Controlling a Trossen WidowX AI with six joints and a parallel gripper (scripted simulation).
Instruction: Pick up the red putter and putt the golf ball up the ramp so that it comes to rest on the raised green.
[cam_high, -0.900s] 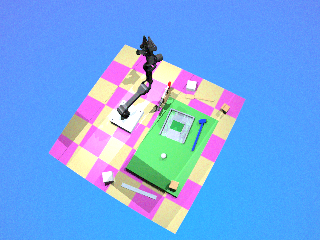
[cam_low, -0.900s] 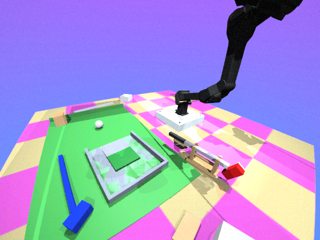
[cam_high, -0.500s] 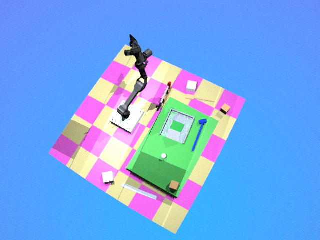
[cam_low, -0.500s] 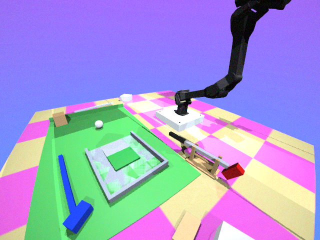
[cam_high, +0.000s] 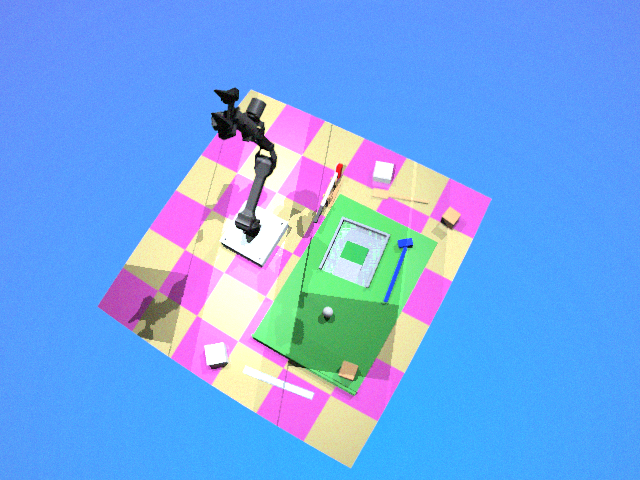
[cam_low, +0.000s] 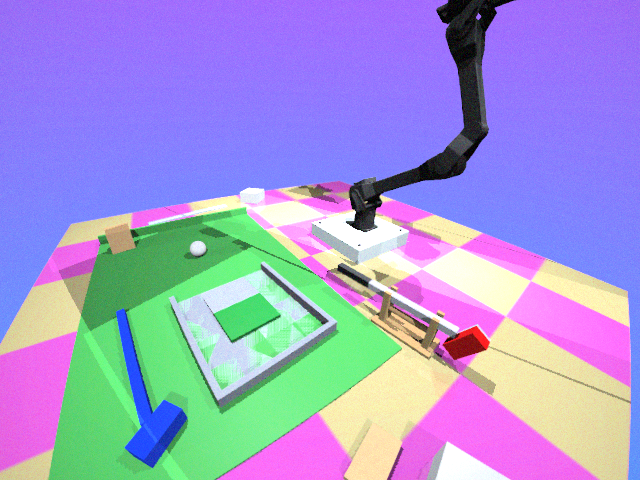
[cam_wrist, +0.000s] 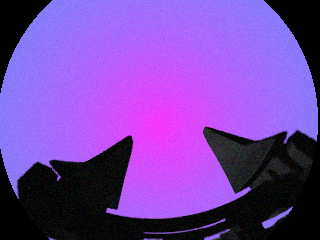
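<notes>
Right now the red putter is 29 cm ahead of my gripper tip, 15 cm to the left of it and 70 cm below it. From my gripper tip the other things lie so: thin wooden stick 56 cm ahead, 27 cm to the left, 75 cm below; white golf ball 51 cm ahead, 33 cm to the right, 73 cm below; wooden stand 30 cm ahead, 16 cm to the left, 72 cm below.
</notes>
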